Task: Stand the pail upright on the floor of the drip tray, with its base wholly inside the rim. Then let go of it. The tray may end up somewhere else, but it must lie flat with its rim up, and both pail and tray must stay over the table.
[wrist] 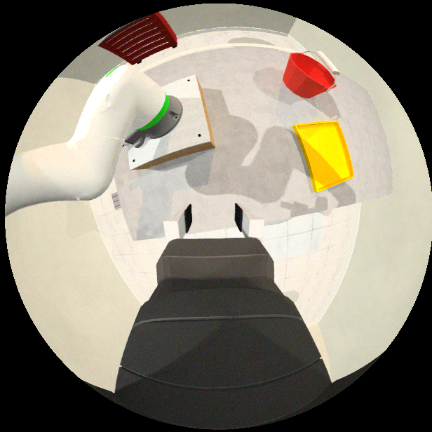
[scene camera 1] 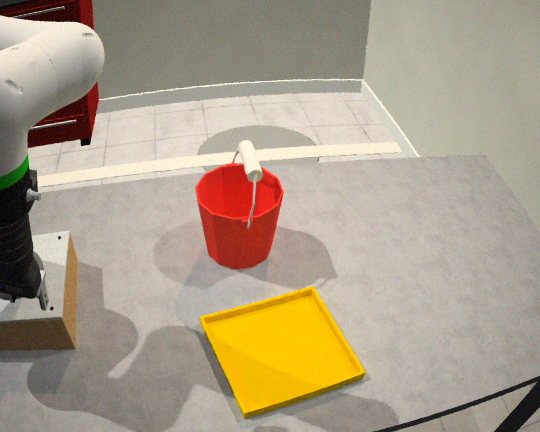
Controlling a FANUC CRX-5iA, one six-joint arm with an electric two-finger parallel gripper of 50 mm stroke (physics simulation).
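Frame: origin at the arm's base, x ahead, y left, z up, level; millimetres.
Where they show: gripper, fingertip midpoint: [scene camera 1: 29, 301].
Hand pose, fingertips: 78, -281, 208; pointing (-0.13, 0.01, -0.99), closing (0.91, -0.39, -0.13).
Note:
After its pixels a point has its place, as x, y, z.
A red pail [scene camera 1: 237, 242] {510, -55, -9} [wrist: 306, 77] stands upright on the table, behind the tray in the scene view. Its wire handle with a white grip [scene camera 1: 250, 160] {557, -1, 150} [wrist: 328, 63] is raised over its mouth. The yellow drip tray [scene camera 1: 290, 345] {533, -283, -97} [wrist: 332, 150] lies flat with its rim up, apart from the pail, and holds nothing. My gripper [wrist: 212, 212] is open with nothing between its fingers. It is at the far left in the scene view, partly cut off by the frame's edge, and well away from pail and tray.
The arm's base plinth [scene camera 1: 71, 300] {120, -56, -58} [wrist: 192, 107], with a pale top and brown sides, stands on the grey table [scene camera 1: 425, 250] {959, -159, -101} [wrist: 250, 100], left of pail and tray. A red drawer cabinet [scene camera 1: 62, 112] [wrist: 142, 37] stands beyond the table. The pail is near the table's back edge.

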